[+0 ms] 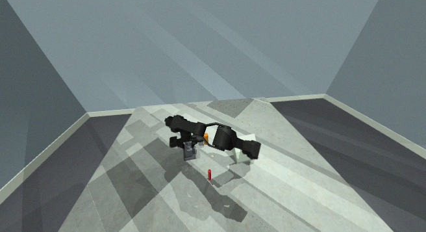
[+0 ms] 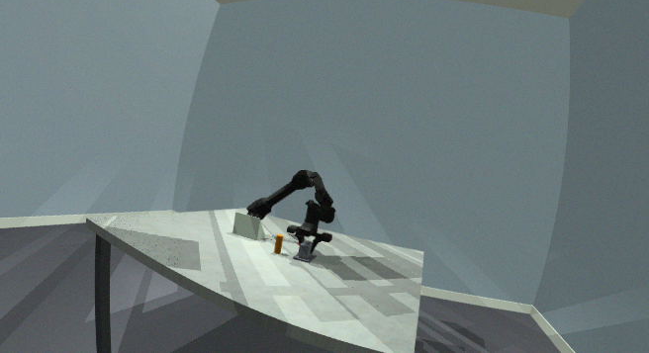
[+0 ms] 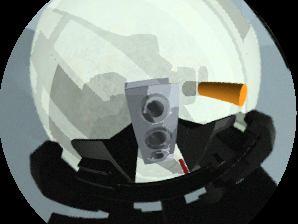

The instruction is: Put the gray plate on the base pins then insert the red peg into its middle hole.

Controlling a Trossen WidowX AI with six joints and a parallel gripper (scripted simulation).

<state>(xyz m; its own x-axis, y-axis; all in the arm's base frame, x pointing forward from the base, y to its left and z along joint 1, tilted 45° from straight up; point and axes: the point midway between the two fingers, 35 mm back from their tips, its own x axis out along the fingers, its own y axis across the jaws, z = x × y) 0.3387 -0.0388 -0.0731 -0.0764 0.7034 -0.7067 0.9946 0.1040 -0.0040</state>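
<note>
The gray plate is 20 mm above my gripper tip. Round my gripper tip: orange cylinder: 110 mm behind, 50 mm to the right, 10 mm above; then red peg: 190 mm to the left, 100 mm behind, 10 mm above.
</note>
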